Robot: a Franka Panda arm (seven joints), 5 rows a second.
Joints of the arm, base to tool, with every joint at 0 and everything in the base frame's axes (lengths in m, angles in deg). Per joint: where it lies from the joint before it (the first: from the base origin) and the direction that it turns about. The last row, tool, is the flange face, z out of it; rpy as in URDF.
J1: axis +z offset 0 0 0.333
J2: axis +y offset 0 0 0
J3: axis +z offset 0 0 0.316
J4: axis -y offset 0.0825 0 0
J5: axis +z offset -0.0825 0 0.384
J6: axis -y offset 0 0 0
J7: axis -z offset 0.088 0 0
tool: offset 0 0 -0.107 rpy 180 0 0
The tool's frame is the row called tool.
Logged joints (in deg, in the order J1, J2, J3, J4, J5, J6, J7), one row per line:
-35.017 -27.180 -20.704 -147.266 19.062 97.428 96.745
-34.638 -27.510 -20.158 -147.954 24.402 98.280 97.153
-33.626 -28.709 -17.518 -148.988 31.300 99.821 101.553
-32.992 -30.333 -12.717 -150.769 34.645 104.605 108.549
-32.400 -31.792 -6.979 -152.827 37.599 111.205 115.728
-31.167 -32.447 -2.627 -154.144 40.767 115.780 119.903
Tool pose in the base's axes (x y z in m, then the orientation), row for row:
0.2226 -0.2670 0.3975 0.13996 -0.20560 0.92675 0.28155
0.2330 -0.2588 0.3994 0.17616 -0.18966 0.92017 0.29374
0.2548 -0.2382 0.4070 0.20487 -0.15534 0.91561 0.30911
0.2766 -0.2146 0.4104 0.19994 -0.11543 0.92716 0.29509
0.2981 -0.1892 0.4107 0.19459 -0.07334 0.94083 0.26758
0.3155 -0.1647 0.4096 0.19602 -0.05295 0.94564 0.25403
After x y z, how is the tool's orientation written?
As a quaternion, w x y z.
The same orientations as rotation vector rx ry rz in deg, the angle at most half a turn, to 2 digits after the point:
-34.03 153.41 46.61
-30.77 149.29 47.66
-24.81 146.26 49.38
-18.49 148.50 47.26
-11.78 151.12 42.98
-8.50 151.78 40.77

